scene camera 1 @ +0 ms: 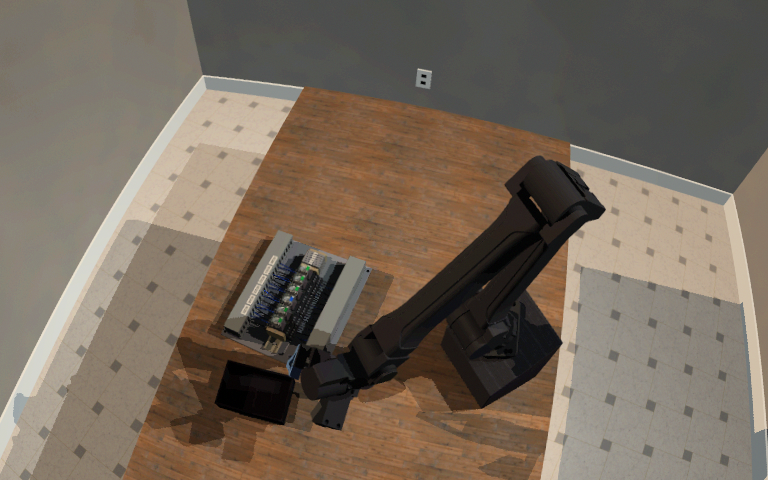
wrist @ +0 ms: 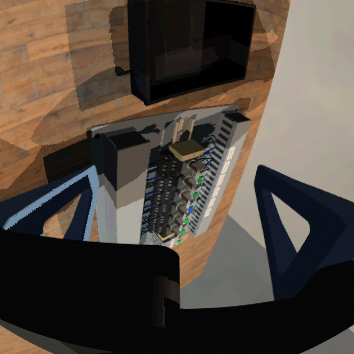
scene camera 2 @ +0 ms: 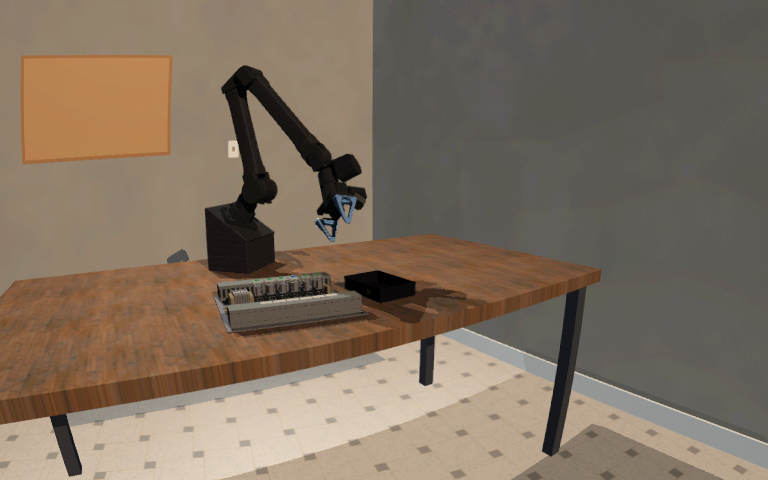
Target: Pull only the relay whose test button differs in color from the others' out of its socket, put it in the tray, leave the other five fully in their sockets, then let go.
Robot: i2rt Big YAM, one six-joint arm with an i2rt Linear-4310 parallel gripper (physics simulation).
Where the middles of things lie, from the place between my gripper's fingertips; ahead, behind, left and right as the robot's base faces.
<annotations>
The grey panel [scene camera 1: 255, 337] is 22 cm to the right of my hand, 14 cm below it and 11 cm ahead of it.
</annotations>
